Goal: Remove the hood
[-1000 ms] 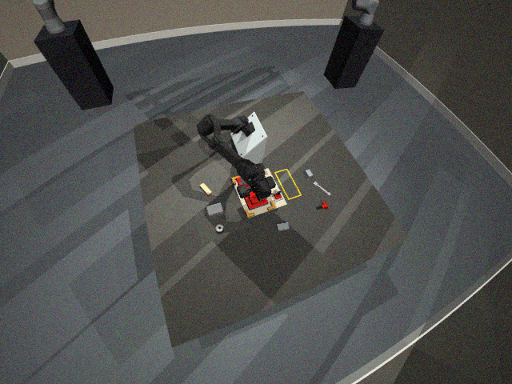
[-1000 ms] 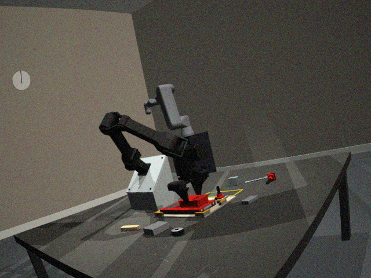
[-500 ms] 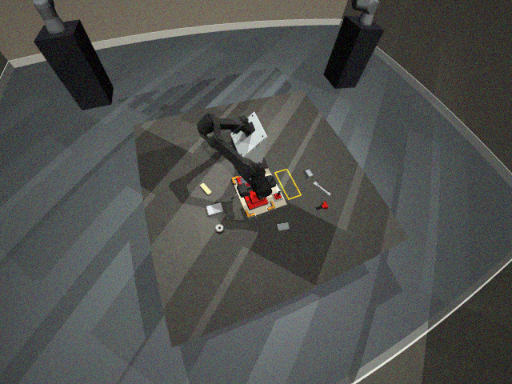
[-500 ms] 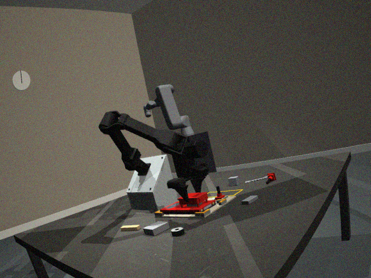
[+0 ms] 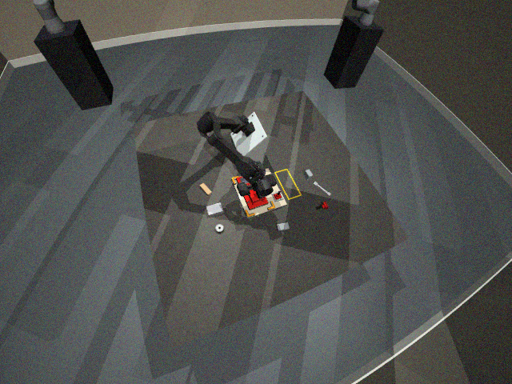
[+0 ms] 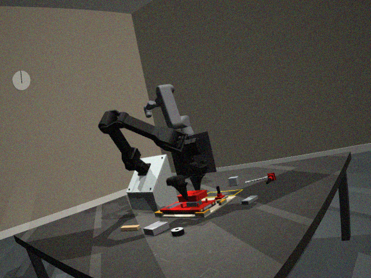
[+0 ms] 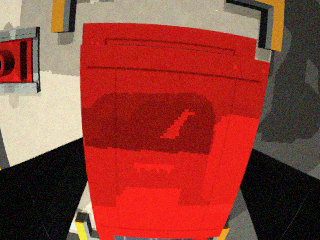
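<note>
My gripper tip is now 350 mm to the right of the grey block, 60 mm past it and 40 mm above it. Also, from my gripper tip: tan block (240 mm to the right, 120 mm behind, 50 mm below); red hood (10 mm above); grey screwdriver-like tool (400 mm to the left, 60 mm below, 40 mm ahead).
</note>
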